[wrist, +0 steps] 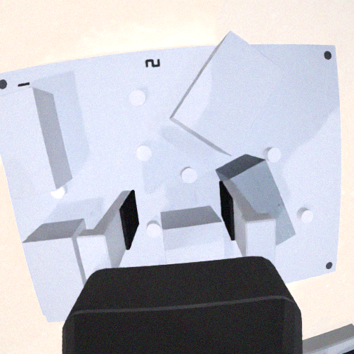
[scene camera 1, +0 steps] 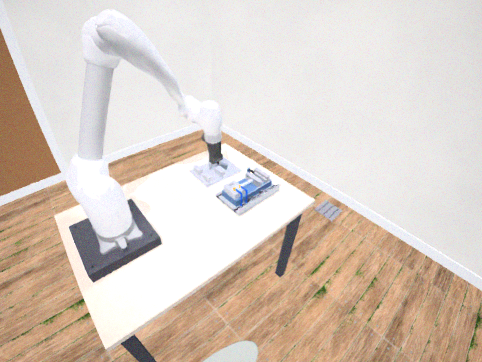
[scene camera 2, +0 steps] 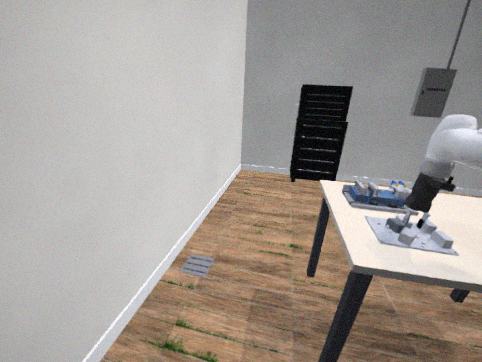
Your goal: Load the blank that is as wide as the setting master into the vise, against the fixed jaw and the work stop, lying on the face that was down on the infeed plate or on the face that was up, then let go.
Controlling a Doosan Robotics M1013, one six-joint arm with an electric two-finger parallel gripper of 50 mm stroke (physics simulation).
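Places are measured from the arm's base along level axes (x ahead, y left, z up), in metres.
Pixels of known places: gripper, fingertip midpoint: (scene camera 1: 214, 166) (scene camera 2: 411, 225); arm's base, link origin: (scene camera 1: 117, 231).
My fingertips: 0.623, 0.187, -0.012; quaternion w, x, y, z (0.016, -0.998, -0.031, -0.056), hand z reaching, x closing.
For each thing: its top centre in the pictures, then the offset to it from my fingertips, as dx, dy, dz. "pt": a spot on its surface instead. Level surfaces: height alone.
- infeed plate, surface spot: (scene camera 2: 381, 231) pt +0.106, +0.029, -0.031
- blue vise, top centre: (scene camera 1: 249, 179) (scene camera 2: 381, 185) +0.042, -0.267, +0.060
- pale table, surface height: dz -0.040
My gripper (scene camera 1: 216, 164) (scene camera 2: 416, 218) (wrist: 177, 202) is open and points down over the infeed plate (scene camera 2: 381, 231) (wrist: 110, 125). In the wrist view a pale grey block (wrist: 192, 237) shows in the gap between the fingers, apart from both; its depth relative to the fingertips is unclear. A darker grey block (wrist: 262, 192) lies askew beside the right finger. A wide pale block (wrist: 225, 95) is turned askew at the upper right. A long block (wrist: 54, 140) lies at the left, and another block (wrist: 55, 250) beside the left finger. The blue vise (scene camera 1: 257, 189) (scene camera 2: 382, 198) shows pale jaws.
The vise stands beside the infeed plate on the pale table (scene camera 1: 185, 235) (scene camera 2: 345, 227). Low round pegs (wrist: 137, 97) (wrist: 188, 175) stand on the plate. The arm's dark base (scene camera 1: 107, 257) sits at the table's other end. A black cabinet (scene camera 2: 320, 132) stands by the far wall.
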